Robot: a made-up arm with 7 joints.
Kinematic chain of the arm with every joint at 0, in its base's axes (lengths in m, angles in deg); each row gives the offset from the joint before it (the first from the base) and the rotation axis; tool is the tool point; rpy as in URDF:
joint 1: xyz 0 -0.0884 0.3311 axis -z
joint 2: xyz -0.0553 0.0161 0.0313 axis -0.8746 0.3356 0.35
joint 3: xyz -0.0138 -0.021 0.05 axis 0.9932 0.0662 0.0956
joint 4: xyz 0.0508 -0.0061 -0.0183 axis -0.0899 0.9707 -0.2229
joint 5: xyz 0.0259 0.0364 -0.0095 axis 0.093 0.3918 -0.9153
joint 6: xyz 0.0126 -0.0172 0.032 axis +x
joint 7: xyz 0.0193 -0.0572 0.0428 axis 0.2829 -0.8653 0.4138
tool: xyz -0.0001 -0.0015 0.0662 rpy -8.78 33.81 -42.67
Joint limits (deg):
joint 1: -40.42..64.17
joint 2: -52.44..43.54
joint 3: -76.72..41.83
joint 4: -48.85..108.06
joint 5: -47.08..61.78
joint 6: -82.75..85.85
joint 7: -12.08..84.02
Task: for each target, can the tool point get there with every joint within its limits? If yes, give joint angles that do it. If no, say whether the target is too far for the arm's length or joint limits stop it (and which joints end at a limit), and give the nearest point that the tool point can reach.
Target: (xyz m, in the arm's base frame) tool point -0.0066 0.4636 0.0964
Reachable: no: too far | nearest point -0.0020 0.0781 0.2961 | short by 0.434 m
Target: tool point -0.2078 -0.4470 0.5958
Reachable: no: too far | nearest point -0.0940 -0.2507 0.4642 | short by 0.262 m
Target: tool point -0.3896 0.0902 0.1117
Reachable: no: too far | nearest point -0.1953 -0.0398 0.2862 | short by 0.292 m
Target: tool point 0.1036 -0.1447 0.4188
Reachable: yes | joints 0.27 9.47 17.71 63.28 -2.47 -1.54 36.68
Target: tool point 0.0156 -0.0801 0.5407
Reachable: yes | joints 13.69 13.41 -11.04 -12.80 2.98 -2.87 12.32
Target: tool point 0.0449 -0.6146 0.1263
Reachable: no: too far | nearest point 0.0183 -0.3030 0.3043 | short by 0.360 m
